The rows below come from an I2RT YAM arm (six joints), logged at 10 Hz.
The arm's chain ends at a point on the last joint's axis. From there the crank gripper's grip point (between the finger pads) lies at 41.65 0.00 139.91 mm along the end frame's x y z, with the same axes.
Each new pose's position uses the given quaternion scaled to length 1; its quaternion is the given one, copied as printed.
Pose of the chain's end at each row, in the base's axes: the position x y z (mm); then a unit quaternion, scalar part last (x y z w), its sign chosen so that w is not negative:
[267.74 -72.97 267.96 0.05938 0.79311 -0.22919 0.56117]
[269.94 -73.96 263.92 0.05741 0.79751 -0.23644 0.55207]
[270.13 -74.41 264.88 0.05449 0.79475 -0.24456 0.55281]
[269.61 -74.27 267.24 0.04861 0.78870 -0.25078 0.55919]
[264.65 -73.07 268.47 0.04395 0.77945 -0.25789 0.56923]
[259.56 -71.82 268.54 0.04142 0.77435 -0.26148 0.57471]
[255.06 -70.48 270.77 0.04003 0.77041 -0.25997 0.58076]
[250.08 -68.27 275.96 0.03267 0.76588 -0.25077 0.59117]
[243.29 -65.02 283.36 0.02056 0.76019 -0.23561 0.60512]
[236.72 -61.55 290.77 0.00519 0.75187 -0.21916 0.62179]
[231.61 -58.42 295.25 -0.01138 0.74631 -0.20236 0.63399]
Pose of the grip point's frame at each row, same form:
[373.35 -139.95 192.66 0.05938 0.79311 -0.22919 0.56117]
[373.35 -142.65 187.13 0.05741 0.79751 -0.23644 0.55207]
[373.39 -144.88 189.51 0.05449 0.79475 -0.24456 0.55281]
[374.20 -145.71 194.67 0.04861 0.78870 -0.25078 0.55919]
[371.13 -145.69 199.93 0.04395 0.77945 -0.25789 0.56923]
[367.06 -144.98 202.21 0.04142 0.77435 -0.26148 0.57471]
[363.93 -143.04 206.01 0.04003 0.77041 -0.25997 0.58076]
[362.03 -137.68 213.04 0.03267 0.76588 -0.25077 0.59117]
[359.54 -129.19 222.72 0.02056 0.76019 -0.23561 0.60512]
[357.78 -119.59 233.45 0.00519 0.75187 -0.21916 0.62179]
[356.49 -110.05 240.05 -0.01138 0.74631 -0.20236 0.63399]

